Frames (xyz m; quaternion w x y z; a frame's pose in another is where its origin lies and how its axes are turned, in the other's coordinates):
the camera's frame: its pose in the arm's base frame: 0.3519 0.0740 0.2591 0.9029 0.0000 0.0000 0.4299
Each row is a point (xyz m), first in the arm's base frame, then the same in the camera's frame.
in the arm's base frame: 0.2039 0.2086 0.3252
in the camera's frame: 0.0112 0.1997 0.0661
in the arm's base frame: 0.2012 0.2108 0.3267
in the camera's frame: 0.0112 0.2032 0.0676
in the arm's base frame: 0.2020 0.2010 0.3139
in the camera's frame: 0.0041 0.1964 0.0548
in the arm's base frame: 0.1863 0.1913 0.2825
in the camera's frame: -0.0133 0.2025 0.0234
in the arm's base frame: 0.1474 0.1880 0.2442
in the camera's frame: -0.0404 0.2306 -0.0149
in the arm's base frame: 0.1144 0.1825 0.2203
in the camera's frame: -0.0655 0.2528 -0.0388
